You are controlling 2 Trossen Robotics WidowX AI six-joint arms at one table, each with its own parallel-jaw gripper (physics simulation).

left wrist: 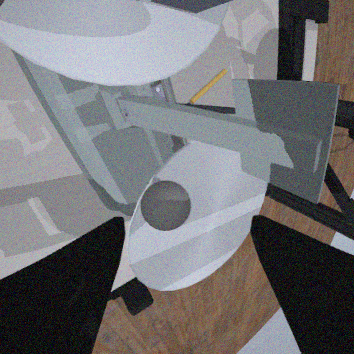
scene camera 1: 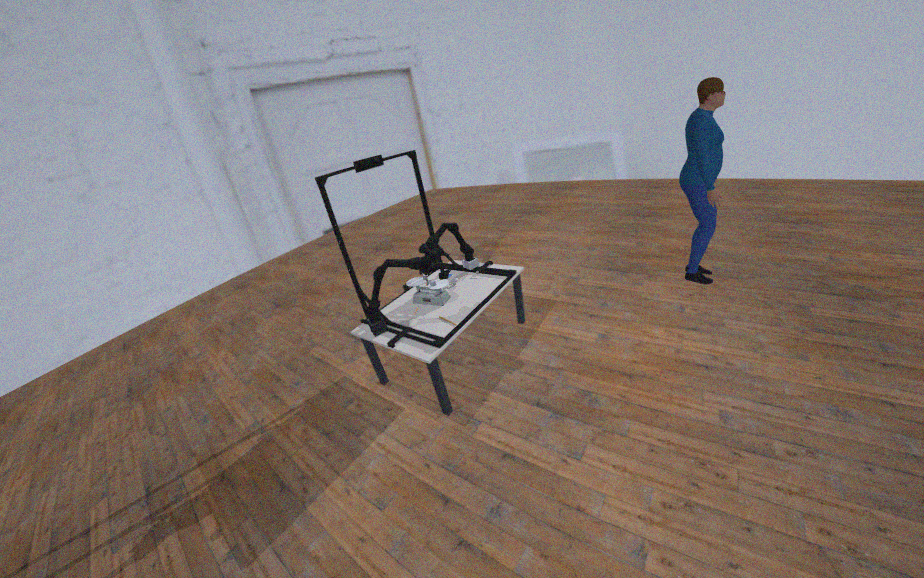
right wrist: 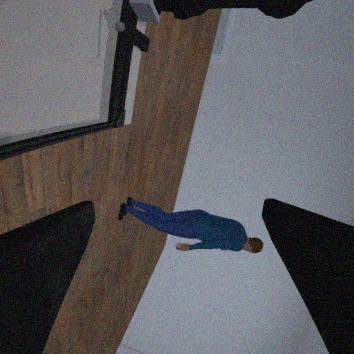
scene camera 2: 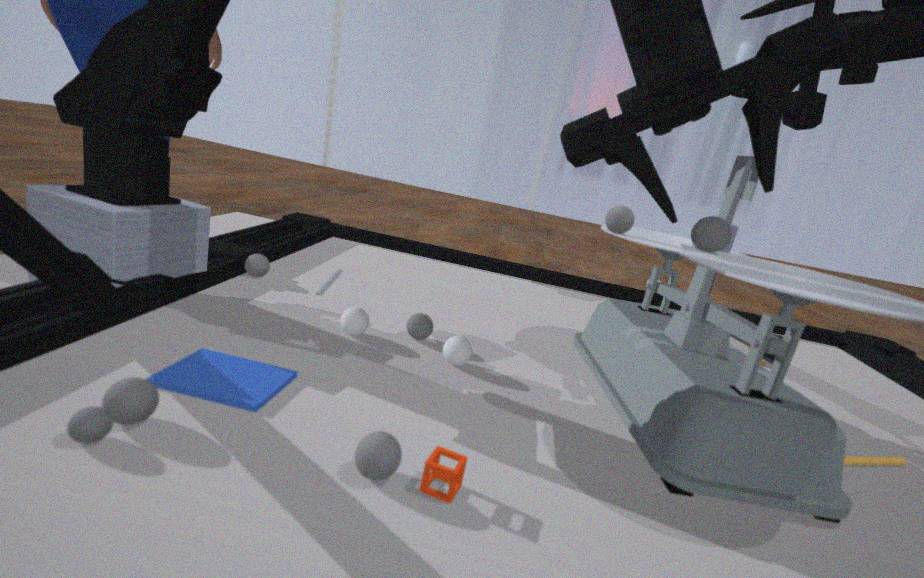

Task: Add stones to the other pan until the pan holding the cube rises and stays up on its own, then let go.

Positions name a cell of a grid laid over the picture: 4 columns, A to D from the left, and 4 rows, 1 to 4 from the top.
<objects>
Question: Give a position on a grey balance scale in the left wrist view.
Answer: At B1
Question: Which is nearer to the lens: the blue flat pad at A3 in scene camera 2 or the orange wireframe cube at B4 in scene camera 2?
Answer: The orange wireframe cube.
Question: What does my right gripper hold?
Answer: Nothing.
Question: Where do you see a grey balance scale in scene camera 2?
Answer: At D3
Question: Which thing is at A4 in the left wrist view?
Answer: My left gripper.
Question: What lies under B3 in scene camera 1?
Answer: A grey balance scale.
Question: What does the blue flat pad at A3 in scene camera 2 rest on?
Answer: The table.
</objects>
